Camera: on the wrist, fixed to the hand. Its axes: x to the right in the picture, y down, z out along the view.
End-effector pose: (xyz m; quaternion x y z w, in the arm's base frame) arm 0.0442 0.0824 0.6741 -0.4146 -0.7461 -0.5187 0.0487
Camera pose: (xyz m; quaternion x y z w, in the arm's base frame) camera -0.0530 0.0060 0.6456 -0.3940 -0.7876 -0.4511 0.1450
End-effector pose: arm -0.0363 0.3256 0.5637 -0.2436 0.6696 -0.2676 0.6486
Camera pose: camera -0.1223 0.2553 0.6249 -0.1405 0.6731 -0.3404 0.6413
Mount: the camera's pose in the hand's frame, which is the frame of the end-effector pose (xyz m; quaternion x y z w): 0.0056 -0.0950 -0.0839 0.1129 0.0525 0.0207 0.9920
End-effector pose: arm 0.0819 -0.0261 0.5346 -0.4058 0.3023 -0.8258 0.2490
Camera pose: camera -0.0058 0.0610 0.5632 -0.3248 0.2281 -0.8695 0.2940
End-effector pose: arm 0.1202 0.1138 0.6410 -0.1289 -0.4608 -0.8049 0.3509
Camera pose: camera 0.0609 0.0727 0.5366 -0.0555 -0.5269 -0.7460 0.4035
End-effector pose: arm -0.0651 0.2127 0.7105 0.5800 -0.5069 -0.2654 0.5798
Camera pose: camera 0.0386 0.2238 0.6383 0.6443 -0.5144 -0.1636 0.5418
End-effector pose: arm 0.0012 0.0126 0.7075 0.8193 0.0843 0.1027 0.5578
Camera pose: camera -0.0176 0.1238 0.6494 0.8721 0.1075 0.1469 0.4543
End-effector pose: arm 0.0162 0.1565 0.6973 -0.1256 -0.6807 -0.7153 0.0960
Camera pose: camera -0.0225 0.0782 0.6053 -0.0903 -0.7484 -0.6373 0.1600
